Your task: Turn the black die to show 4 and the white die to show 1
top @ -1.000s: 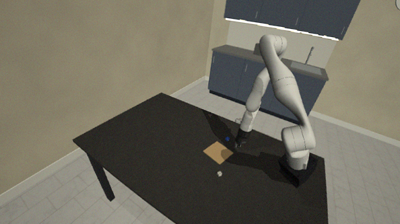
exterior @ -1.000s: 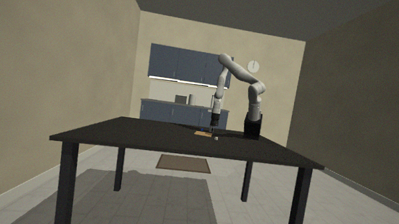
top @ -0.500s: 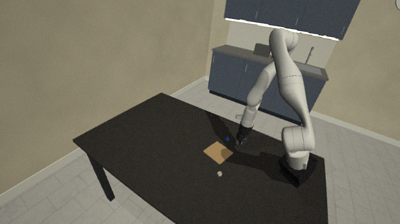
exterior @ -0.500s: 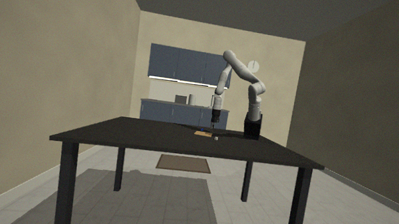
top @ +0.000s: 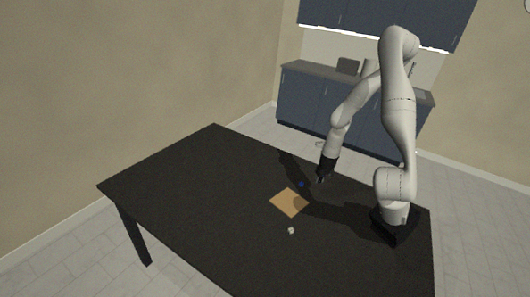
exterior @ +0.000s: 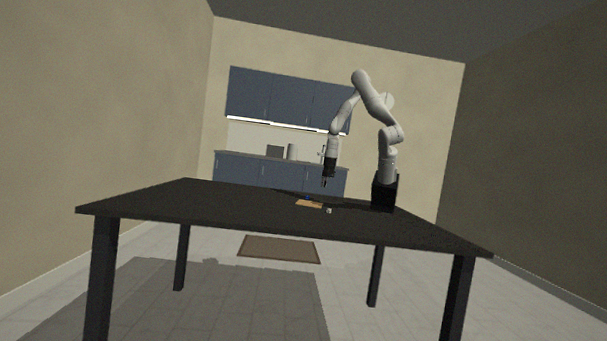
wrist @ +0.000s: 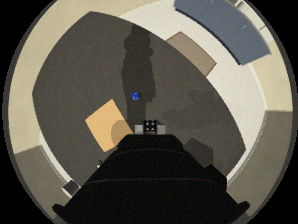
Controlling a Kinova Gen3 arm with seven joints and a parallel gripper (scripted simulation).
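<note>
Right now the tan mat is 70 mm ahead of my hand, 130 mm to the left of it and 110 mm below it. Also, from my hand: white die 30 mm behind, 270 mm to the left, 100 mm below; black die 10 mm below; blue die 90 mm ahead, 10 mm to the right, 100 mm below.
</note>
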